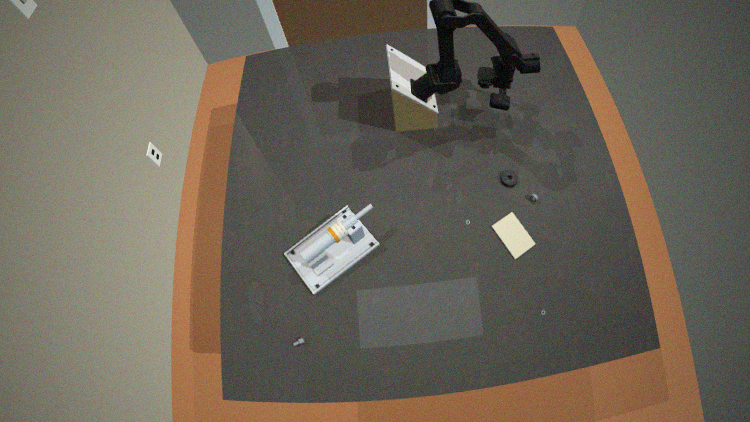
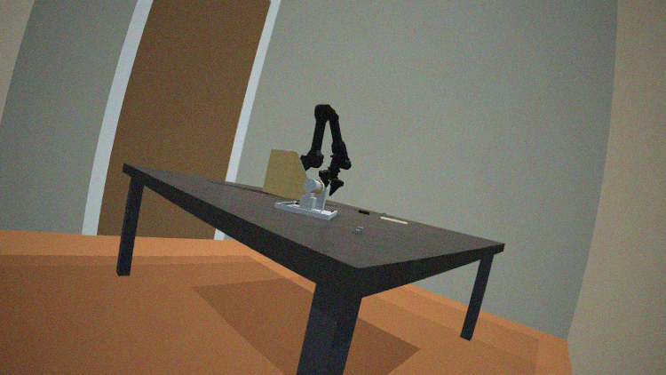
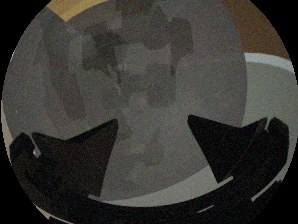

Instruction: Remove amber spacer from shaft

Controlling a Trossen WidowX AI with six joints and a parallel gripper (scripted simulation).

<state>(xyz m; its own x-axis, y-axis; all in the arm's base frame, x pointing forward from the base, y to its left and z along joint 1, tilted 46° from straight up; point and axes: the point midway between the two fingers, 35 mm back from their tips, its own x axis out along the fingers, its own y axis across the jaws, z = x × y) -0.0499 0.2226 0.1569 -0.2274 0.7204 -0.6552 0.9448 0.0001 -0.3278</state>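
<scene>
The dark ring lies 290 mm ahead of my gripper tip, 10 mm to the right of it and 50 mm below it. Also, from my gripper tip: small grey nut 360 mm ahead, 60 mm to the left, 40 mm below; then cream card 470 mm ahead, 20 mm to the right, 50 mm below; then pale shaft 440 mm ahead, 480 mm to the right, 30 mm above.
</scene>
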